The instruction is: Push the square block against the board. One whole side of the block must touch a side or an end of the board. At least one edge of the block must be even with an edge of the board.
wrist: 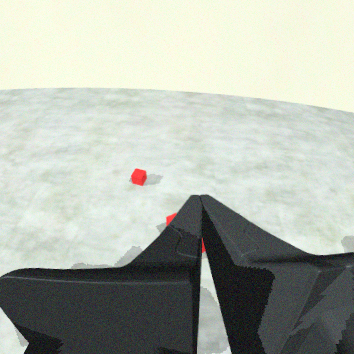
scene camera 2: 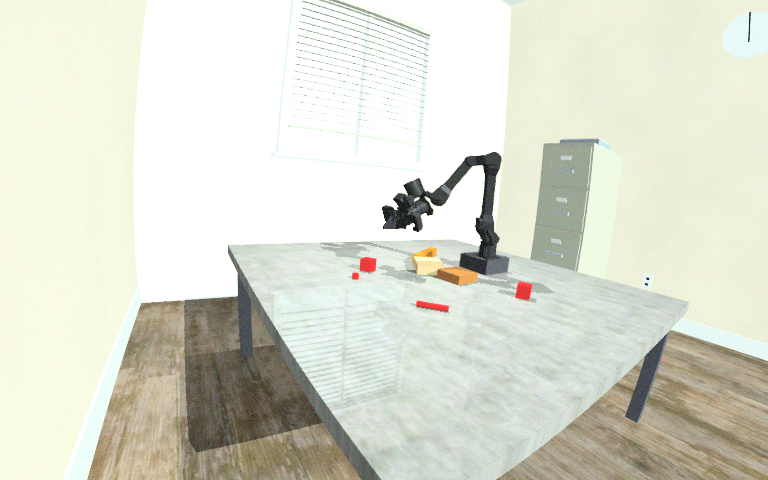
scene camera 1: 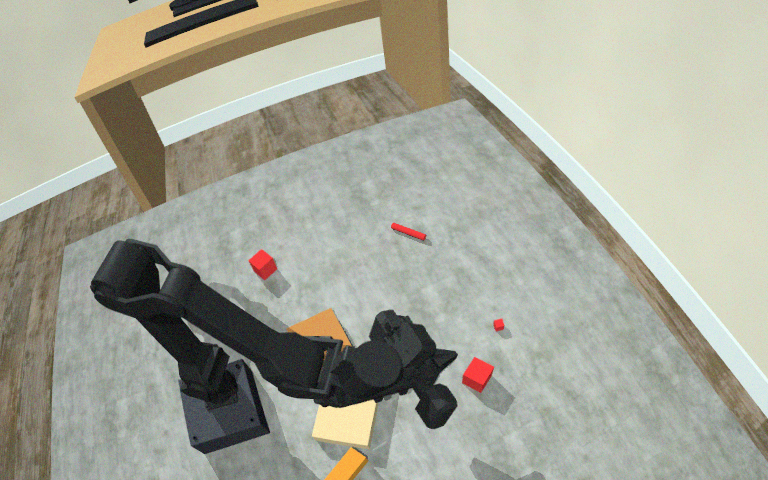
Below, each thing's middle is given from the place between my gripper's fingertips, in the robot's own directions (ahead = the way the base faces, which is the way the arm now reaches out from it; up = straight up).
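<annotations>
You'd find the pale board [scene camera 1: 353,426] 130 mm below my hand, and it's 40 mm to the left of my hand and 180 mm behind it.
</annotations>
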